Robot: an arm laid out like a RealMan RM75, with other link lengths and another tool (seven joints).
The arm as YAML. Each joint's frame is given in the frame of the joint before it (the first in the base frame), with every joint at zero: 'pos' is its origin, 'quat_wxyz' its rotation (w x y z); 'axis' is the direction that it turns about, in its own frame. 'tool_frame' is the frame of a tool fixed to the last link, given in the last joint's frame.
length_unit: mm
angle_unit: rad
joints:
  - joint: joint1
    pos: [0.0, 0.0, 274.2]
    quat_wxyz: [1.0, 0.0, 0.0, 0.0]
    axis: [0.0, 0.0, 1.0]
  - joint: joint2
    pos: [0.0, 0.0, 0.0]
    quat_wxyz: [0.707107, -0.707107, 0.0, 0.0]
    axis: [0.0, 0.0, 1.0]
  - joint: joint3
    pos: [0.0, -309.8, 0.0]
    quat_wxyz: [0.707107, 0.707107, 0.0, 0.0]
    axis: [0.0, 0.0, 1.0]
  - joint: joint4
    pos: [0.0, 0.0, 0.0]
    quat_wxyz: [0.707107, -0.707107, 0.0, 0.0]
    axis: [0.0, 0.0, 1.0]
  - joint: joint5
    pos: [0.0, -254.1, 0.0]
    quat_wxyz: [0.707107, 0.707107, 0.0, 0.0]
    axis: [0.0, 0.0, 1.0]
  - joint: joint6
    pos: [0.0, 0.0, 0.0]
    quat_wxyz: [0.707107, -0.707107, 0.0, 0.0]
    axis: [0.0, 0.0, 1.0]
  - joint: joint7
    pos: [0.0, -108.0, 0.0]
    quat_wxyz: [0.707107, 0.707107, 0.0, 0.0]
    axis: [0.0, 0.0, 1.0]
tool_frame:
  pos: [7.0, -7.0, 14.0]
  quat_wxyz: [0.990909, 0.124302, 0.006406, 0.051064]
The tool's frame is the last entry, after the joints.
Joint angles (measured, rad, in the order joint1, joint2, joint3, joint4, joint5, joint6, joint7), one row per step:
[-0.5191, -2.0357, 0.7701, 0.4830, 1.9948, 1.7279, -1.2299]
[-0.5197, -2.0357, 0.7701, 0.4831, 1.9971, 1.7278, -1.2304]
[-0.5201, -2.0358, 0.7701, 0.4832, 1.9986, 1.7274, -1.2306]
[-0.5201, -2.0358, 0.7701, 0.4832, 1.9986, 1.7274, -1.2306]
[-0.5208, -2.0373, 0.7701, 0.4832, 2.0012, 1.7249, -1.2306]
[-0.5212, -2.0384, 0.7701, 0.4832, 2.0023, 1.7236, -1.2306]
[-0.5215, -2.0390, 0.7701, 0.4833, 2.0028, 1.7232, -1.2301]
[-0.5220, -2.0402, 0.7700, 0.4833, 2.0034, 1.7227, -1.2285]
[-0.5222, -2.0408, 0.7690, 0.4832, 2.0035, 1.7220, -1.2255]
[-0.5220, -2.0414, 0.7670, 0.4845, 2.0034, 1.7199, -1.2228]
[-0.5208, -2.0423, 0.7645, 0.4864, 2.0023, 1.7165, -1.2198]
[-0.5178, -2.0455, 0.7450, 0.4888, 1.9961, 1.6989, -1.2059]
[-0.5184, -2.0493, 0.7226, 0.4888, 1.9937, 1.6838, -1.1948]
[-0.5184, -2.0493, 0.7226, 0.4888, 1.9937, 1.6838, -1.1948]
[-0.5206, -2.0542, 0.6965, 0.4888, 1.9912, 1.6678, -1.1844]
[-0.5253, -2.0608, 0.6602, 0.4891, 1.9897, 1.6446, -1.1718]
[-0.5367, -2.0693, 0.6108, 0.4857, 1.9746, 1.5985, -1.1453]
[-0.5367, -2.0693, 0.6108, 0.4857, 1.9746, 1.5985, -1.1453]
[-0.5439, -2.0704, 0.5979, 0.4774, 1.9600, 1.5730, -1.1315]
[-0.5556, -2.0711, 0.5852, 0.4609, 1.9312, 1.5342, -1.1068]
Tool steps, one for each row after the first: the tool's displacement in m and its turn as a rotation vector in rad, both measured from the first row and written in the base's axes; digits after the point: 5 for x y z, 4 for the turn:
[0.00004, 0.00006, -0.00013, -0.0016, 0.0018, -0.0004]
[0.00006, 0.00013, -0.00026, -0.0024, 0.0031, -0.0007]
[0.00006, 0.00013, -0.00026, -0.0024, 0.0031, -0.0007]
[0.00028, 0.00022, -0.00120, -0.0033, 0.0053, -0.0005]
[0.00050, 0.00025, -0.00182, -0.0037, 0.0060, -0.0004]
[0.00069, 0.00028, -0.00212, -0.0038, 0.0062, -0.0011]
[0.00107, 0.00030, -0.00272, -0.0036, 0.0060, -0.0028]
[0.00120, 0.00037, -0.00291, -0.0013, 0.0059, -0.0048]
[0.00115, 0.00071, -0.00276, 0.0035, 0.0066, -0.0058]
[0.00083, 0.00097, -0.00254, 0.0106, 0.0073, -0.0056]
[-0.00088, 0.00288, -0.00121, 0.0476, 0.0054, 0.0018]
[-0.00169, 0.00518, -0.00041, 0.0794, 0.0018, 0.0097]
[-0.00169, 0.00518, -0.00041, 0.0794, 0.0018, 0.0097]
[-0.00201, 0.00808, 0.00036, 0.1136, -0.0036, 0.0193]
[-0.00230, 0.01253, 0.00151, 0.1592, -0.0087, 0.0336]
[-0.00178, 0.02172, 0.00350, 0.2396, -0.0149, 0.0535]
[-0.00178, 0.02172, 0.00350, 0.2396, -0.0149, 0.0535]
[-0.00121, 0.02655, 0.00376, 0.2740, -0.0168, 0.0624]
[0.00027, 0.03387, 0.00355, 0.3243, -0.0211, 0.0730]

